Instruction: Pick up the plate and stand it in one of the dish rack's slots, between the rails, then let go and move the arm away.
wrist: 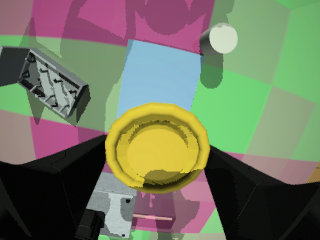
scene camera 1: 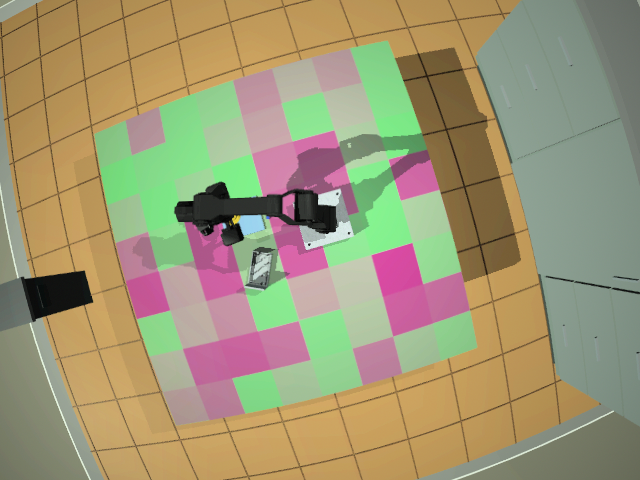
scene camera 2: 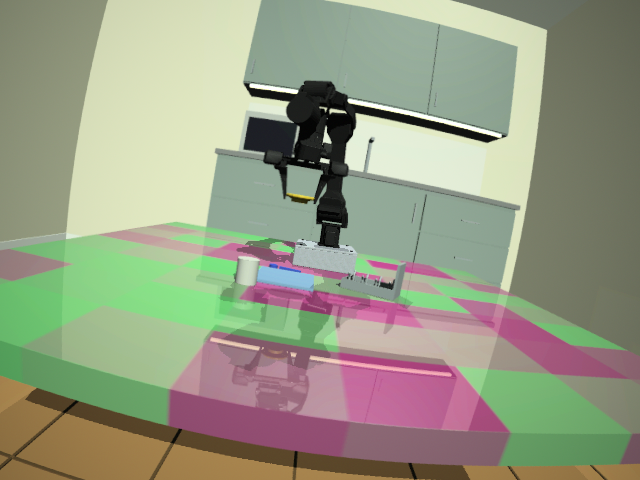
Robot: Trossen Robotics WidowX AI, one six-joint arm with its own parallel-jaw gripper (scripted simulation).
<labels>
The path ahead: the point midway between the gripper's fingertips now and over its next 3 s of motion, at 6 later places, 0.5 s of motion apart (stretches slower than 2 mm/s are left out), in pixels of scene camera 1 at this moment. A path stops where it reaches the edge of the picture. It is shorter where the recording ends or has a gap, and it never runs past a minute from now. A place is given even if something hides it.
My gripper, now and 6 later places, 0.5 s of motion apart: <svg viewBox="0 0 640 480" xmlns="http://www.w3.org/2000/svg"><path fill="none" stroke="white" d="M231 215L234 221L239 226L244 232L249 237L254 240L256 242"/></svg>
</labels>
